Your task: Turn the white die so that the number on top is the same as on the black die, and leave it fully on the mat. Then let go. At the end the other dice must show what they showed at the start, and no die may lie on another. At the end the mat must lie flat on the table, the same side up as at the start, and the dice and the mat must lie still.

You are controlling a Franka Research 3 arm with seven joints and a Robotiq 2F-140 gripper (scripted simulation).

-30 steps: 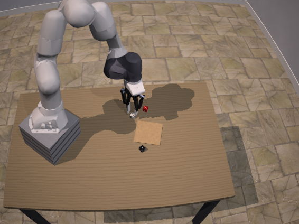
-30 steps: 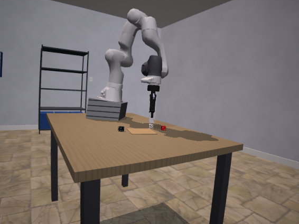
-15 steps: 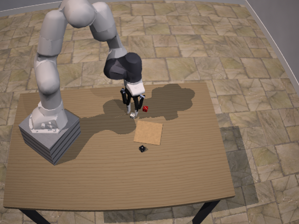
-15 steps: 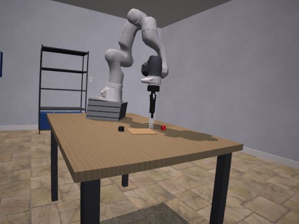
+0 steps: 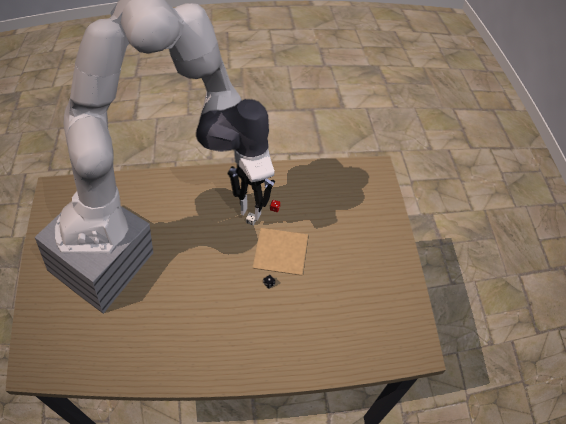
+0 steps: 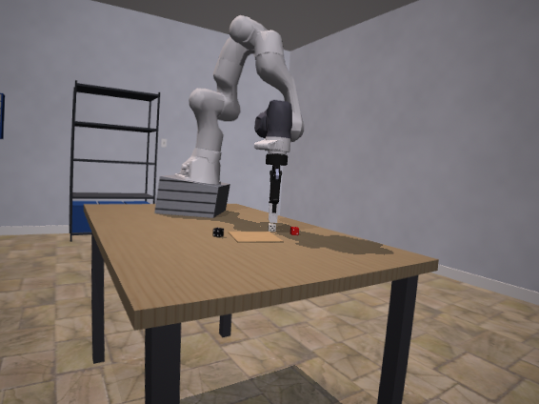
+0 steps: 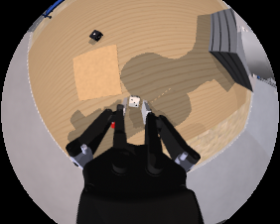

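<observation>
The white die lies 50 mm below my hand. Also, from my hand: red die (80 mm ahead, 50 mm below, 30 mm to the left); then black die (220 mm to the right, 50 mm below, 10 mm behind); then tan mat (130 mm to the right, 60 mm below, 50 mm ahead).
</observation>
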